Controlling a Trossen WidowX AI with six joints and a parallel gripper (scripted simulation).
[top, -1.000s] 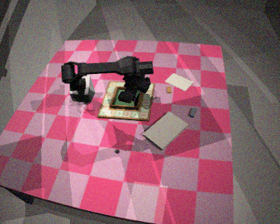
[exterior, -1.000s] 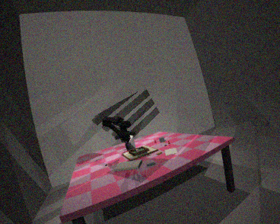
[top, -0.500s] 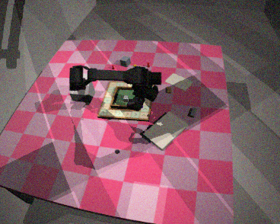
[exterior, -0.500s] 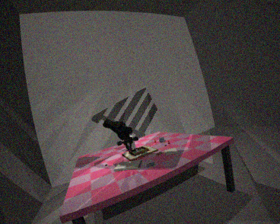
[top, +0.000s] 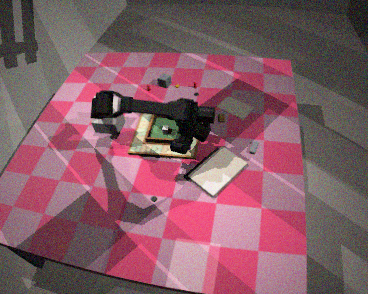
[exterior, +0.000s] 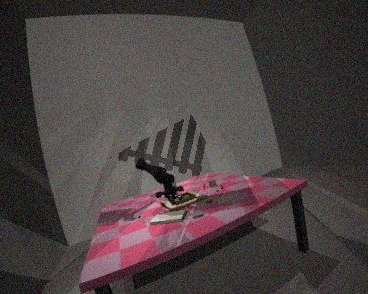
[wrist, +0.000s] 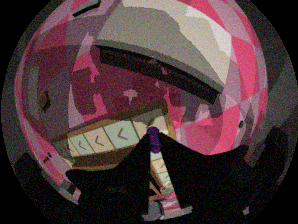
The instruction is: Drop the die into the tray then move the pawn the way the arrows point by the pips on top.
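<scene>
Right now my gripper tip is 1 cm below the purple pawn. The rest, counted from my gripper tip: green dice tray 12 cm to the left, 11 cm behind, 3 cm below; orange block 21 cm to the left, 13 cm ahead, 4 cm below; orange piece 44 cm to the left, 10 cm behind, 4 cm below.
</scene>
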